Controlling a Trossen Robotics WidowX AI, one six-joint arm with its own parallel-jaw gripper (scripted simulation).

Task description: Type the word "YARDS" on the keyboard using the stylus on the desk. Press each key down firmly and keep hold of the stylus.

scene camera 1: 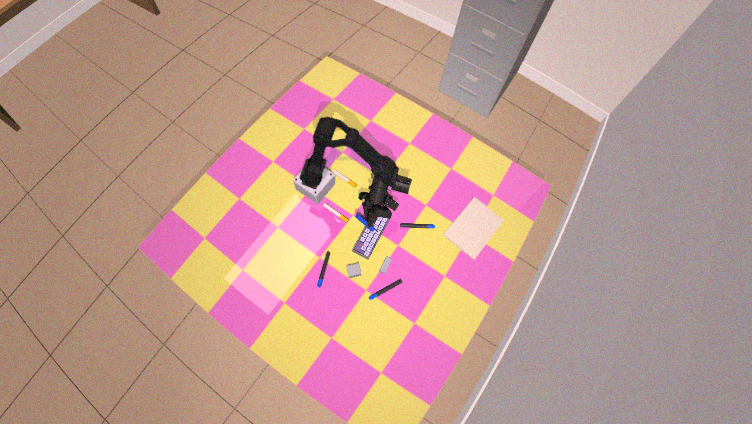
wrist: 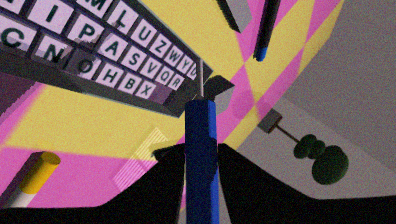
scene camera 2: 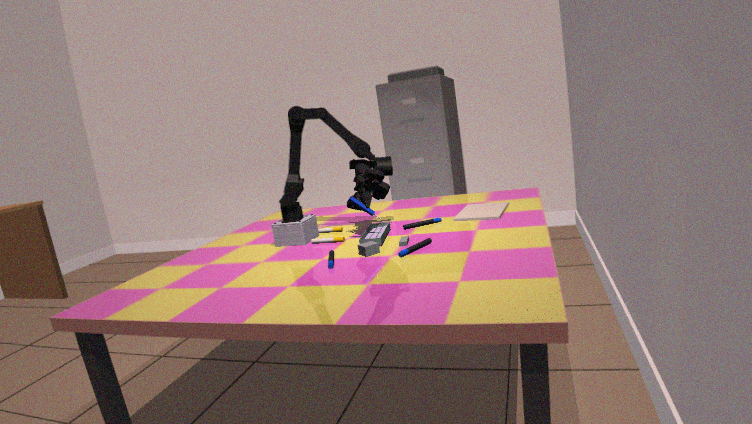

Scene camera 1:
my gripper
beige pad
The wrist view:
my gripper
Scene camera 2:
my gripper
beige pad
